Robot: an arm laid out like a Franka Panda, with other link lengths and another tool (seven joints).
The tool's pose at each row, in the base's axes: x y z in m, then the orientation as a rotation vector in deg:
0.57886 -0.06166 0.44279 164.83 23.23 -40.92
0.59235 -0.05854 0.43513 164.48 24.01 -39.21
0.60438 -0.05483 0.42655 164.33 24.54 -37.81
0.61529 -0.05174 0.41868 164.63 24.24 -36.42
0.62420 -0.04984 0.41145 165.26 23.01 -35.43
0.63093 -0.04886 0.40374 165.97 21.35 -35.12
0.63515 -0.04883 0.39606 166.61 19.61 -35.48
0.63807 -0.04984 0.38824 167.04 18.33 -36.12
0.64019 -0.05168 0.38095 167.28 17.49 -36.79
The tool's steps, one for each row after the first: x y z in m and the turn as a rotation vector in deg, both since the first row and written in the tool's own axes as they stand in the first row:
0.01582 0.00040 0.00017 -0.87 1.00 -0.30
0.03096 -0.00027 0.00166 -1.44 1.85 -0.50
0.04468 -0.00062 0.00315 -1.56 2.77 -0.20
0.05613 -0.00037 0.00520 -1.21 3.47 0.65
0.06575 0.00007 0.00881 -0.56 3.75 1.70
0.07300 0.00068 0.01368 0.22 3.59 2.73
0.07899 0.00188 0.01947 0.88 3.23 3.46
0.08385 0.00368 0.02531 1.35 2.83 3.91

